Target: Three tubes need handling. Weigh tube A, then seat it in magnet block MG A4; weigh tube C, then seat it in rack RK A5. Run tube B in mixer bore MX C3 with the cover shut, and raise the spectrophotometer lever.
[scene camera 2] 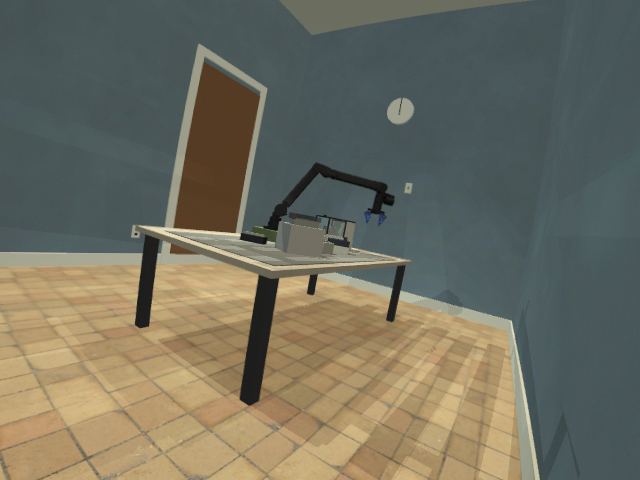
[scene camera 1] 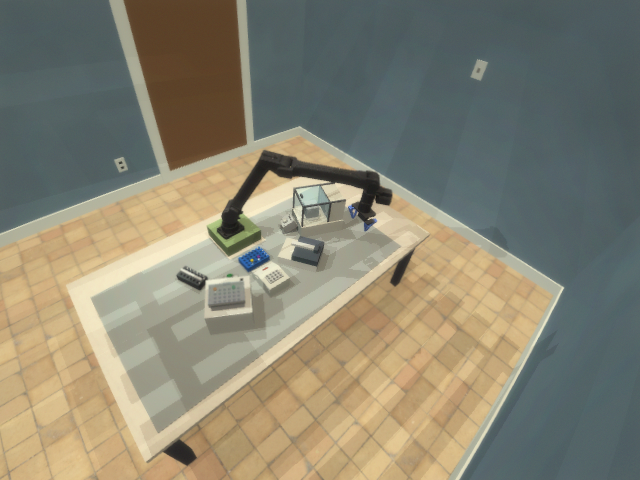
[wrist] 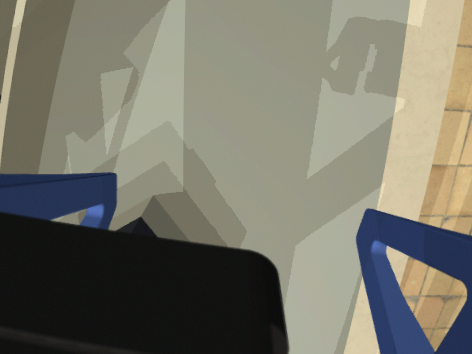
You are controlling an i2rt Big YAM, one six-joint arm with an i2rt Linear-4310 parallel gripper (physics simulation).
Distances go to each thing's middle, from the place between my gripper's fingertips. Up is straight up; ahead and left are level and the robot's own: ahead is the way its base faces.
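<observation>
Glass-box balance [scene camera 1: 318, 209] seen 20 mm to the left of my hand, 290 mm behind it and 100 mm below it. Spectrophotometer [scene camera 1: 305, 253]: 160 mm behind my hand, 220 mm to the right of it, 160 mm below it.
</observation>
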